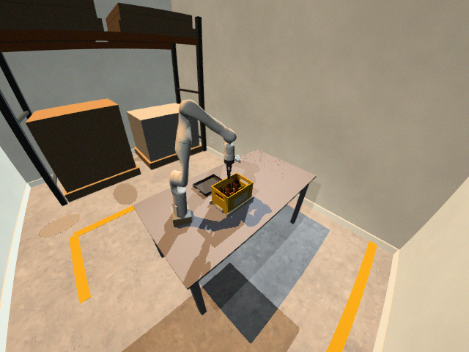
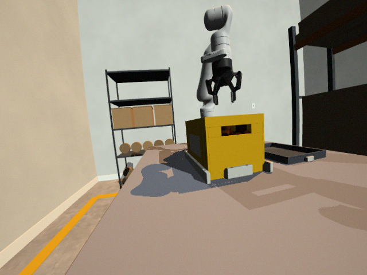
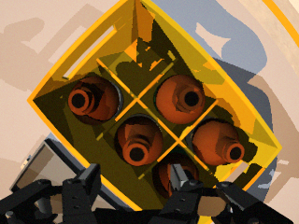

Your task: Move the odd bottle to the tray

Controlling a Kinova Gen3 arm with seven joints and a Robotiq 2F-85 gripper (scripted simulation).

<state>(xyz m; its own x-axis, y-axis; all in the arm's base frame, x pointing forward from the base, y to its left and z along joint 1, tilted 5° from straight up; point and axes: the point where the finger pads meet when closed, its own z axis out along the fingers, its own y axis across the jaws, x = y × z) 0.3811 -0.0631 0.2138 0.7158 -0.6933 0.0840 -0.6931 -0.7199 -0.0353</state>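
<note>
Right now my hand is 160 mm above the yellow crate and 40 mm to the left of it. The rest, counted from my hand: dark tray (250 mm to the left, 230 mm below); then brown bottle (160 mm below, 90 mm behind, 80 mm to the right).
</note>
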